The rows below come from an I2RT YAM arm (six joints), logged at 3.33 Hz.
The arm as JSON. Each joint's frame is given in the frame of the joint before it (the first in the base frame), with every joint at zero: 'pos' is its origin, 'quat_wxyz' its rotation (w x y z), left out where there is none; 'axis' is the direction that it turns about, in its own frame. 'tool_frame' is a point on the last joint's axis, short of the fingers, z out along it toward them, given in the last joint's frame.
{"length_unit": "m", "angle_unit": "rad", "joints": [
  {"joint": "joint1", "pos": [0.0, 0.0, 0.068], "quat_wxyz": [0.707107, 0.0, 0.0, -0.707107], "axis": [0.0, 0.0, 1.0]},
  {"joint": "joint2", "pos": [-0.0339, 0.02, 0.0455], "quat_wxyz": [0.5, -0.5, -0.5, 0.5], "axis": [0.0, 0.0, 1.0]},
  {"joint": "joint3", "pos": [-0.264, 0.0, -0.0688], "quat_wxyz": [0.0, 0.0, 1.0, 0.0], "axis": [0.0, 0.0, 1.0]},
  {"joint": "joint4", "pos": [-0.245, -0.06, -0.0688], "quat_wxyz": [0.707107, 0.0, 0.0, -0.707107], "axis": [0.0, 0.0, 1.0]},
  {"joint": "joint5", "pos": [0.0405, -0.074, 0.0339], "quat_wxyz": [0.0, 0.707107, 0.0, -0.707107], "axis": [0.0, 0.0, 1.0]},
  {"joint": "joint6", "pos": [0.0, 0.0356, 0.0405], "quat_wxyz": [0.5, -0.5, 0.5, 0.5], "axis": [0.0, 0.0, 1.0]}
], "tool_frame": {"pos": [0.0, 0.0, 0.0], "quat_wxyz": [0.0, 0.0, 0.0, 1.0]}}
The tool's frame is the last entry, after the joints.
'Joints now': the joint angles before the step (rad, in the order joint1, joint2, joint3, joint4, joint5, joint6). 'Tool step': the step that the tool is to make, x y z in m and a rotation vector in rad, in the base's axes. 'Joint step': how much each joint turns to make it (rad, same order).
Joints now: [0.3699, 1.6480, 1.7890, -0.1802, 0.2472, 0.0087]
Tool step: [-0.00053, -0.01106, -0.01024, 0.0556, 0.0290, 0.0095]
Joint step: [-0.0307, -0.0284, -0.0638, 0.0137, -0.0433, 0.0617]
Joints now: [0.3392, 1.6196, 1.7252, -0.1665, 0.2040, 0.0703]
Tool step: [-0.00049, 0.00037, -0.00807, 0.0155, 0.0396, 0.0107]
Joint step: [0.0002, -0.0058, -0.0228, -0.0205, -0.0127, 0.0274]
